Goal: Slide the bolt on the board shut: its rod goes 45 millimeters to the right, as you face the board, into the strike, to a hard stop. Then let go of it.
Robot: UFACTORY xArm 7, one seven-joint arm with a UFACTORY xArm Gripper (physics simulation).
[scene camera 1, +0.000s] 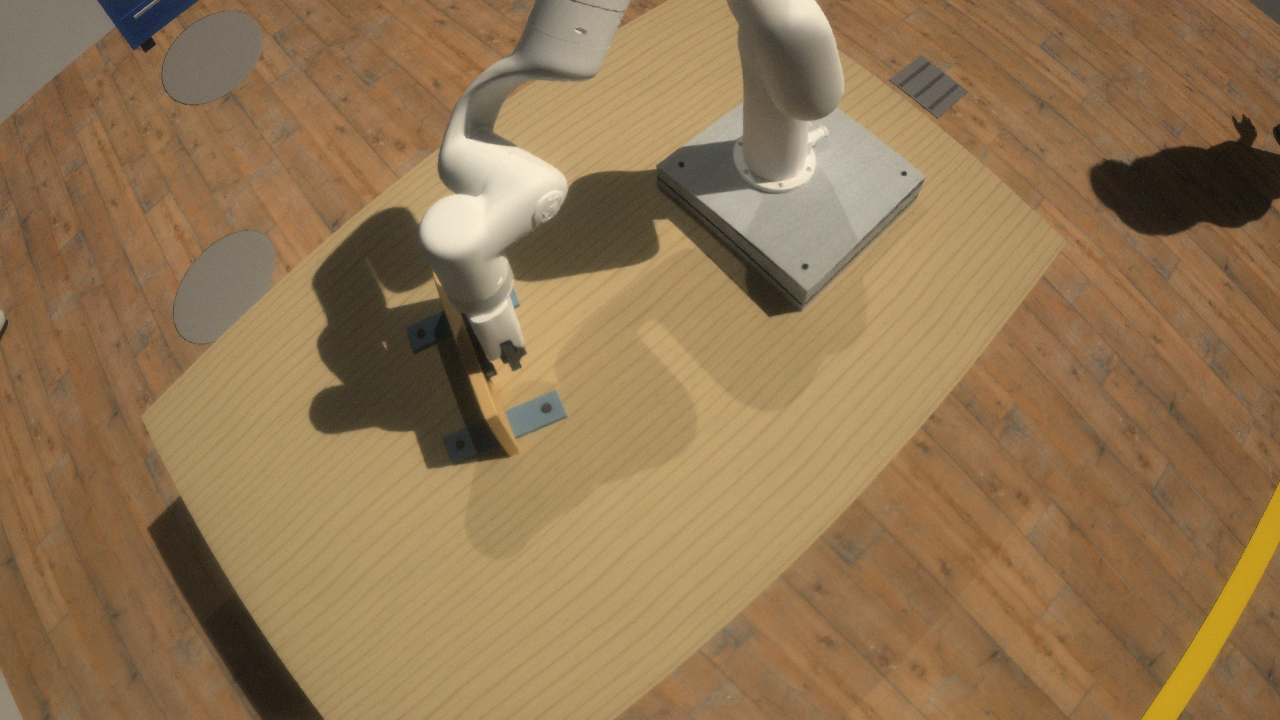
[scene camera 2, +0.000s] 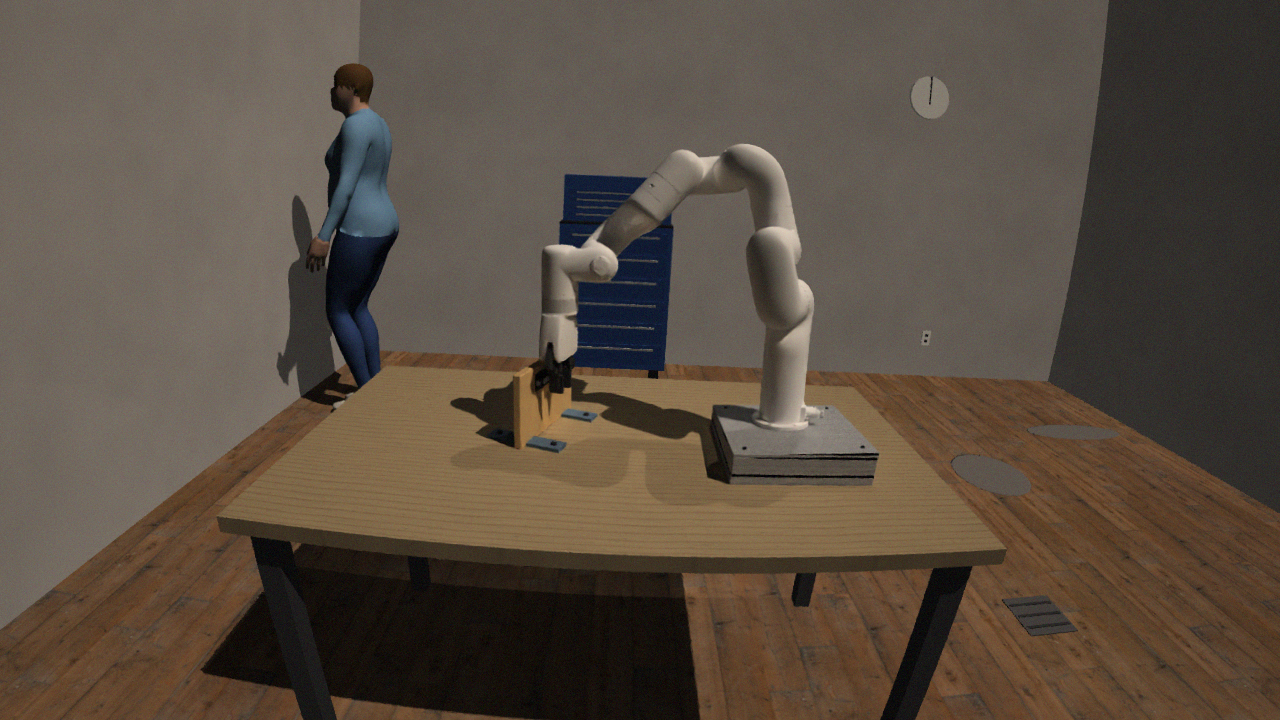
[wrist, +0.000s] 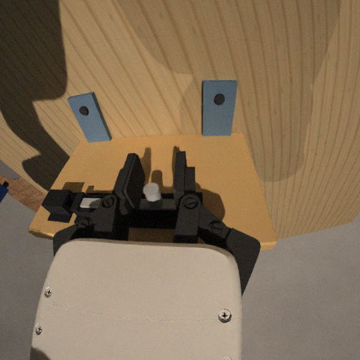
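Where they show: gripper, fingertip midpoint: [scene camera 1: 509, 344] [scene camera 2: 560, 389]; arm's base, link origin: [scene camera 1: 774, 159] [scene camera 2: 780, 421].
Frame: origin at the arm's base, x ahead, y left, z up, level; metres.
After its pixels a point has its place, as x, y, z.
Note:
The upright orange board [scene camera 1: 494, 416] {0.539, 0.158, 0.099} [scene camera 2: 528, 413] {0.528, 0.125, 0.010} [wrist: 230, 165] stands on blue feet. The wrist view shows its top edge lowest in the picture. The black bolt housing [wrist: 152, 218] is partly hidden by the fingers. A pale stretch of rod [wrist: 90, 203] shows left of them, beside the black strike block [wrist: 57, 204]; how far the rod reaches into it is hidden. The light grey knob [wrist: 152, 193] stands between the fingers, close to the left one in the picture, with a gap to the right one. My gripper [scene camera 1: 501, 363] {0.475, 0.065, 0.047} [scene camera 2: 554, 382] {0.475, 0.065, 0.047} [wrist: 159, 163] is partly open, gripping nothing.
Blue feet [scene camera 1: 537, 413] {0.487, 0.127, -0.052} [scene camera 2: 547, 444] {0.484, 0.133, -0.052} [wrist: 219, 117] stick out from the board's base on the table [scene camera 1: 626, 537] {0.479, 0.331, -0.060} [scene camera 2: 608, 528] {0.301, 0.405, -0.060}. The arm's grey base plate [scene camera 1: 841, 214] {-0.021, 0.133, 0.007} [scene camera 2: 796, 461] {-0.022, 0.181, -0.007} stands on the same table. A person [scene camera 2: 362, 197] and a blue cabinet [scene camera 2: 626, 313] are behind the table.

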